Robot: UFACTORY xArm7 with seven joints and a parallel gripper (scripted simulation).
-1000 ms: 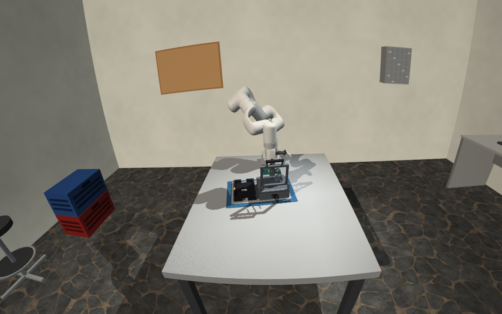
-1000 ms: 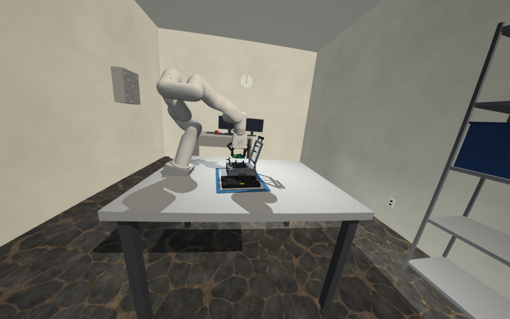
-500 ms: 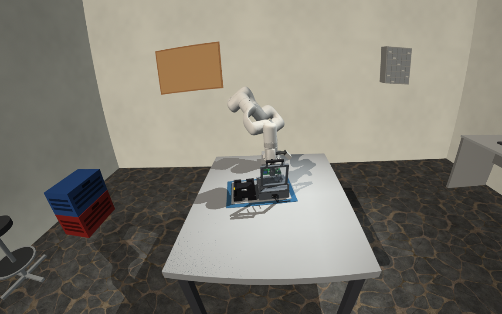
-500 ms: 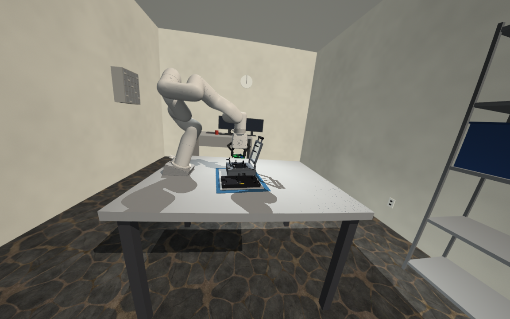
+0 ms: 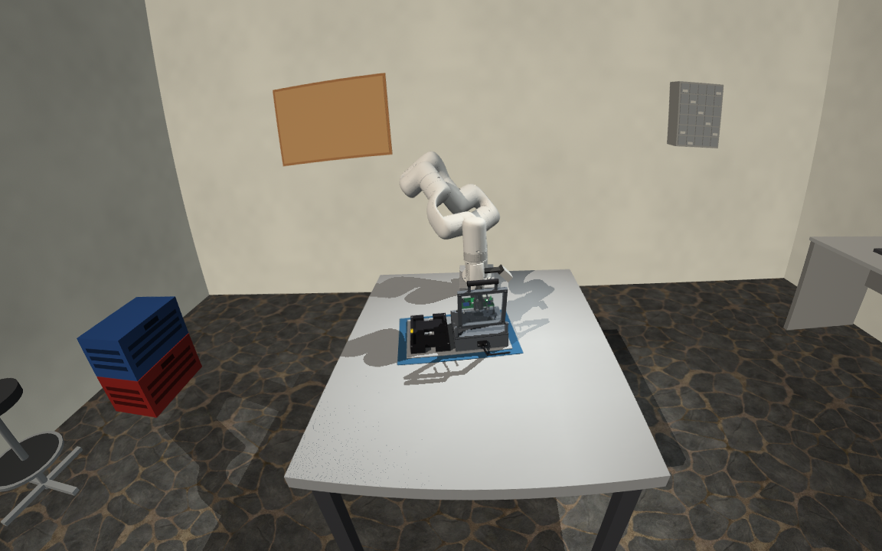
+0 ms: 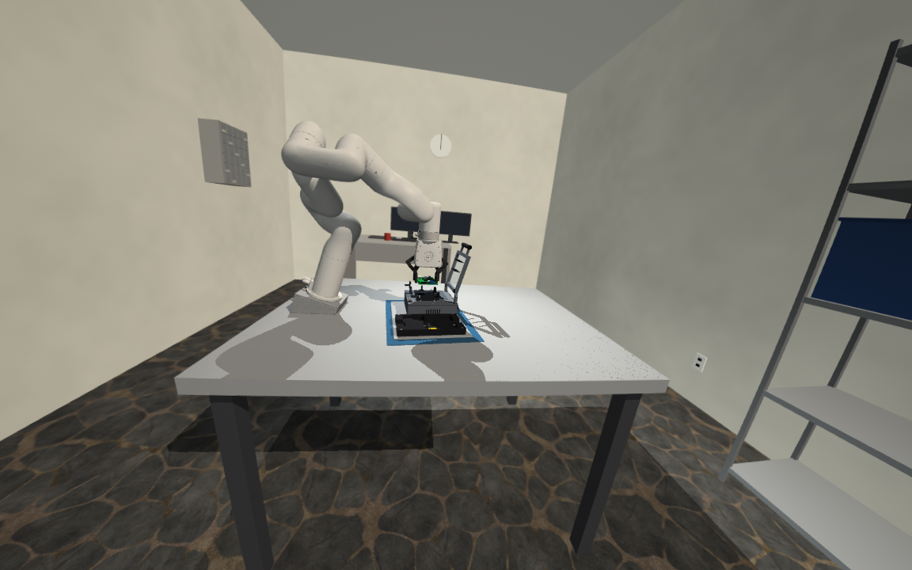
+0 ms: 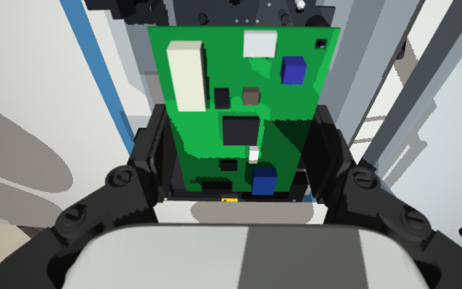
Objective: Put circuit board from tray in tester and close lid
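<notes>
Right now my hand is 1 cm short of the tester plate, 1 cm to the right of it and 6 cm above it. The rest, counted from my hand: green circuit board (right at my hand); then lid (12 cm ahead, 2 cm to the left, 5 cm above); then black latch hook (7 cm behind, 5 cm to the left, 4 cm below).
</notes>
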